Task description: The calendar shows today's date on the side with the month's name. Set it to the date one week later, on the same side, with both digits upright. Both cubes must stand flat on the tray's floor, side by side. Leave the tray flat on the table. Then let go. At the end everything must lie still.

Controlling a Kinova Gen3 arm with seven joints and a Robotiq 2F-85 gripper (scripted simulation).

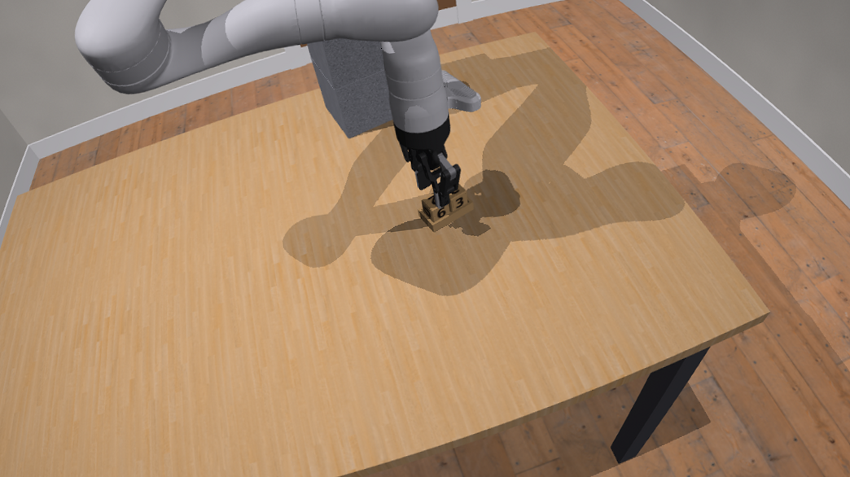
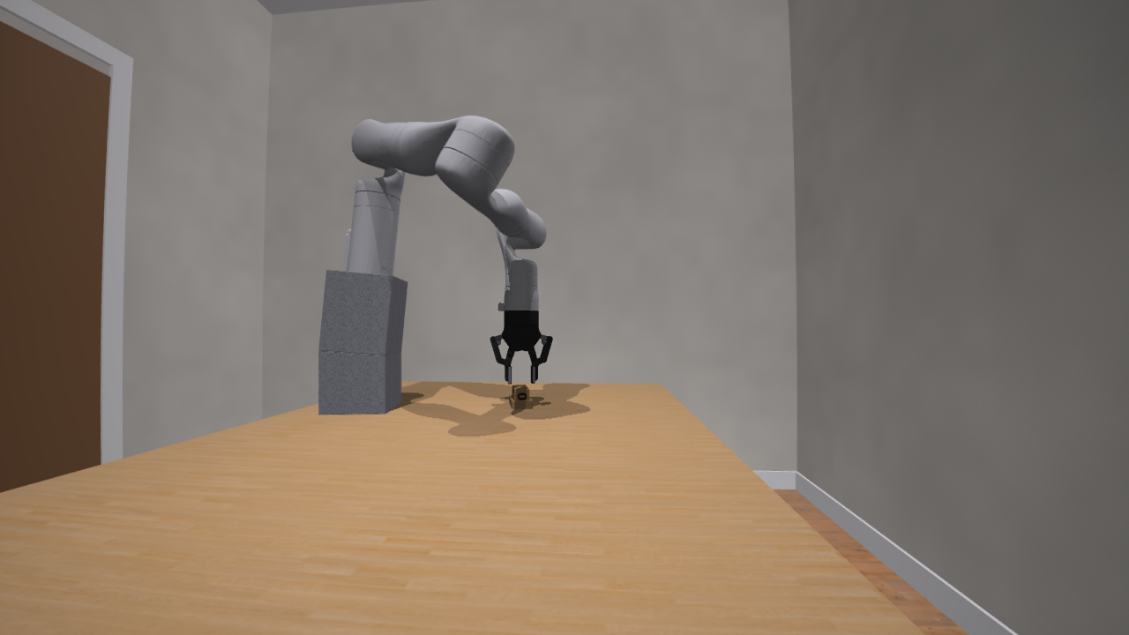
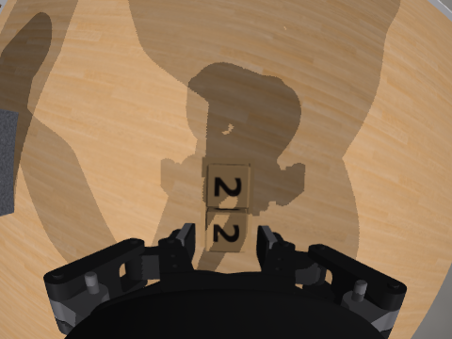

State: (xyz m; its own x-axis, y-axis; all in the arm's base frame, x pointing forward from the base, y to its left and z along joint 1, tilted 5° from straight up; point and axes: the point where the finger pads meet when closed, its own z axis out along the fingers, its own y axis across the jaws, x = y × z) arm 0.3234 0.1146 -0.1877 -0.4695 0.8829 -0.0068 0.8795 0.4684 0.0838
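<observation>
My hand is 10 mm past the wooden tray, 10 mm to the right of it and 60 mm above it.
</observation>
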